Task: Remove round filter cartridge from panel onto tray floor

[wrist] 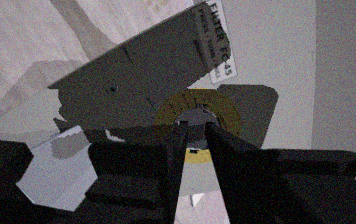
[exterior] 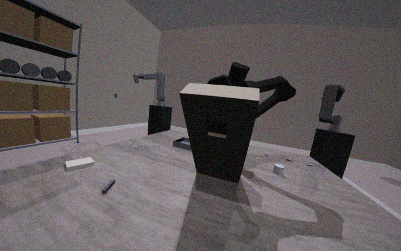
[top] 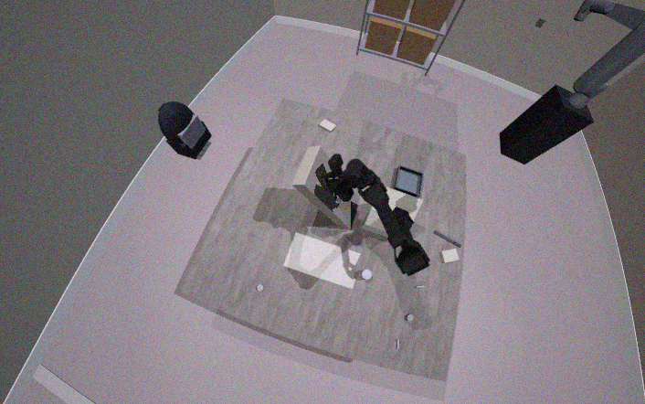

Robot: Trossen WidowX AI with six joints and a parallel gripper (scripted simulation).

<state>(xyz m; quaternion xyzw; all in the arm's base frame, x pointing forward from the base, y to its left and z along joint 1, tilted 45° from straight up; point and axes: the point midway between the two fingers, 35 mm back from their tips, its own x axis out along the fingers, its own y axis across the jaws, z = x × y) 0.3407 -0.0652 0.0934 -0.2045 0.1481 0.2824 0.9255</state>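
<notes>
The round filter cartridge is 10 mm below my gripper tip and 10 mm ahead of it. The rest, counted from my gripper tip: tray (420 mm behind, 310 mm to the right, 240 mm below); then service panel (80 mm below, 40 mm behind).
</notes>
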